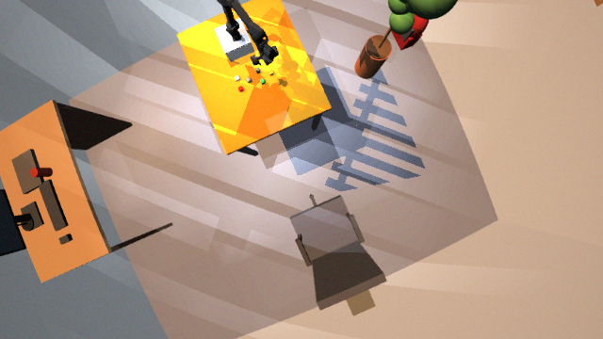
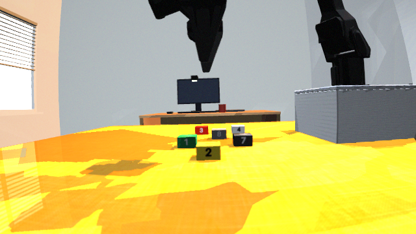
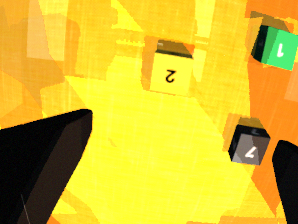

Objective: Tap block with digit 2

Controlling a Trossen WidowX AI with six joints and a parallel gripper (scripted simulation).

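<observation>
Right now my gripper tip is 110 mm above the yellow block and 10 mm to the right of it. Also, from my gripper tip: black block: 110 mm below, 90 mm to the right, 50 mm behind; green block: 110 mm below, 70 mm to the right, 50 mm ahead; grey block: 180 mm to the right, 110 mm below.
</observation>
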